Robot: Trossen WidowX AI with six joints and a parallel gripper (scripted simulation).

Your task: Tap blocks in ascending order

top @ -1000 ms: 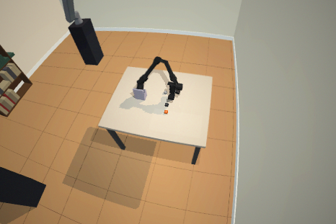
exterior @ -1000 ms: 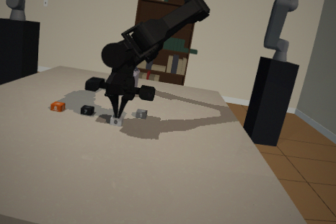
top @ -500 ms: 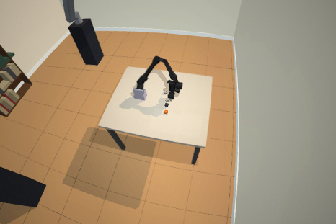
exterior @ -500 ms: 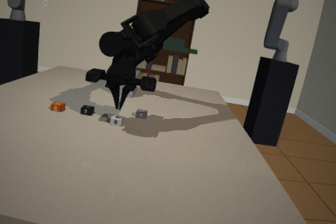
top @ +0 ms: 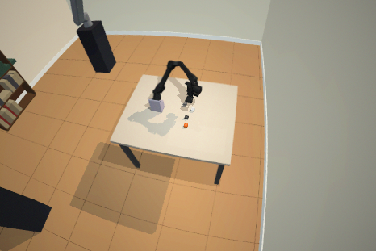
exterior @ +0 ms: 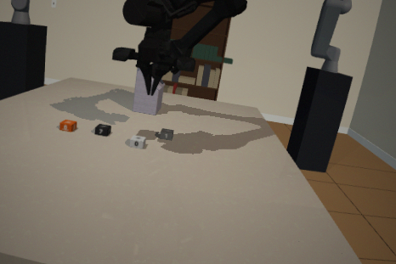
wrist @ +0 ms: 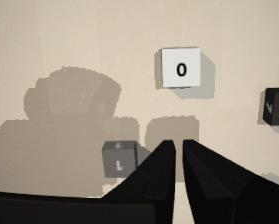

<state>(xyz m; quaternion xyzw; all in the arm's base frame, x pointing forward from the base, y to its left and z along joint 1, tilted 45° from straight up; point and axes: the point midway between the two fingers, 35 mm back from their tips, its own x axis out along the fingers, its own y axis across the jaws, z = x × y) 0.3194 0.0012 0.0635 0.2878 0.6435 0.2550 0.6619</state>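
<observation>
My gripper tip is 7 cm past the grey block, 5 cm to the right of it and 11 cm above it. Round my gripper tip: black block marked 7 (2 cm behind, 11 cm to the right, 11 cm below); then orange block (1 cm behind, 20 cm to the right, 11 cm below).
</observation>
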